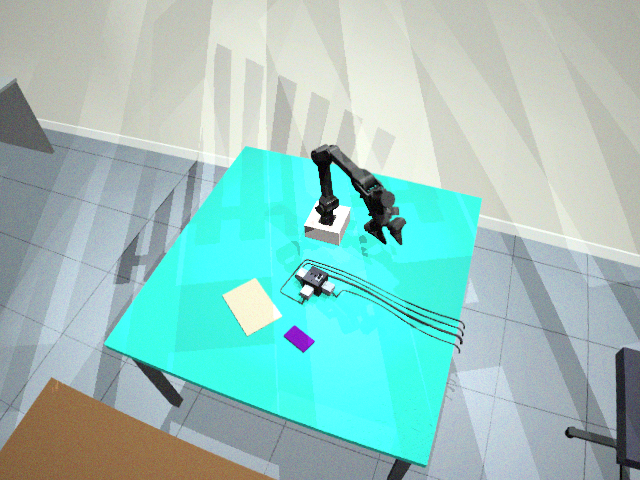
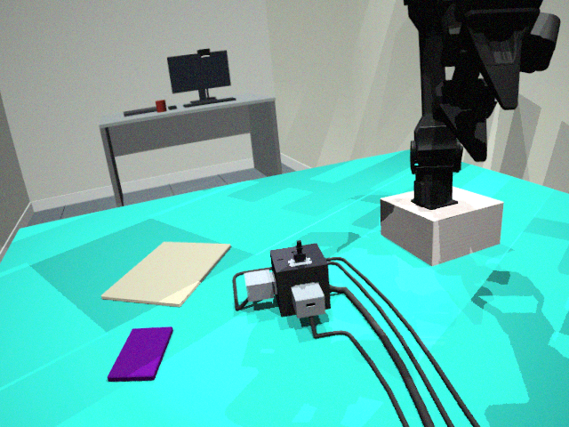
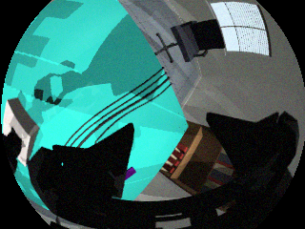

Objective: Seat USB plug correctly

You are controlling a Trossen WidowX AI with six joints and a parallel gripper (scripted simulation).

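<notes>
My gripper tip is now 26 cm to the left of the black USB plug, 19 cm above it and 10 cm short of it. The rest, counted from my gripper tip: purple card: 34 cm ahead, 28 cm below, 25 cm to the right; then USB socket: 26 cm to the right, 22 cm below, 10 cm ahead; then cream sheet: 49 cm to the right, 28 cm below, 28 cm ahead.
</notes>
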